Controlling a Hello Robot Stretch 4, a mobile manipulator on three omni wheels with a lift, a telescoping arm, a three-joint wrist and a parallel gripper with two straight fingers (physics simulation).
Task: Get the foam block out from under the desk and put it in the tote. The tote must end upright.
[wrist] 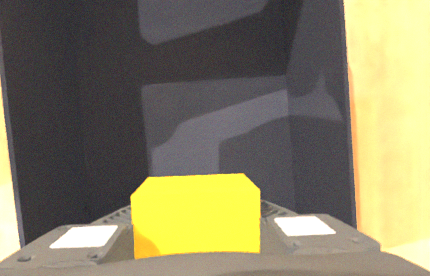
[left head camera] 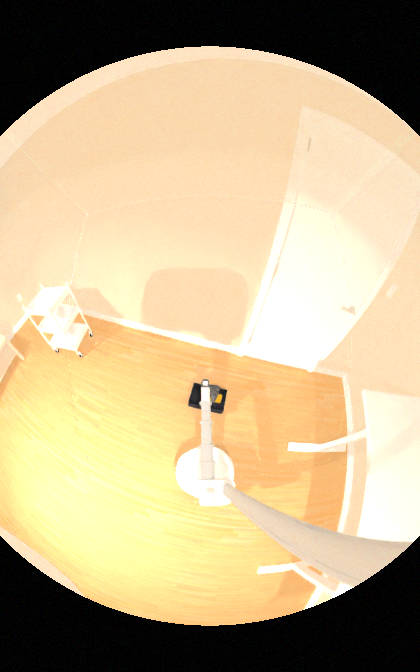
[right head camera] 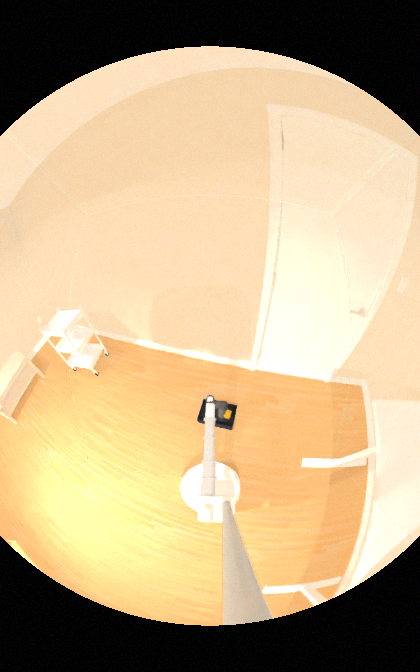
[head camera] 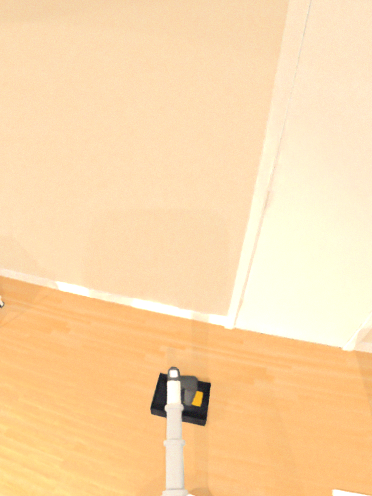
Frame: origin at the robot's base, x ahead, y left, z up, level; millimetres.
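Seen in the pictures: gripper, fingertip midpoint: [wrist: 197, 215].
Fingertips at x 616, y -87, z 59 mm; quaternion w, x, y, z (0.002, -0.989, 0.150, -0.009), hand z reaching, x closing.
Pixels of each thing's top centre, then the offset from my fingertips to it. Level surfaces: height alone.
- yellow foam block at its top centre: [head camera: 193, 395] [right head camera: 224, 412] dx -6, dy -18, dz +46 mm
- black tote at its top centre: [wrist: 189, 145] [head camera: 181, 395] [right head camera: 216, 412] dx +10, dy +45, dz +13 mm
- white desk at its surface level: dz +863 mm
The yellow foam block [head camera: 198, 398] [left head camera: 218, 398] [right head camera: 227, 414] [wrist: 196, 220] is between the fingers of my gripper [wrist: 197, 215], which is shut on it. The black tote [head camera: 195, 420] [left head camera: 194, 400] [right head camera: 222, 426] [wrist: 320, 165] stands upright on the floor, its open top facing up. The block and gripper are over the tote's opening, inside its outline in the head views. In the wrist view the tote's walls rise on both sides and its bottom shows beyond the block. The block's exact height against the rim is hard to tell. The arm hides part of the tote.
A white desk [left head camera: 392, 465] [right head camera: 400, 445] with white legs [left head camera: 320, 446] [right head camera: 334, 462] stands at the right. A white cart [left head camera: 50, 298] [right head camera: 62, 321] is at the far left, near a pale wooden bench [right head camera: 17, 380]. A wall and a white door [left head camera: 300, 300] [right head camera: 300, 300] stand beyond the tote.
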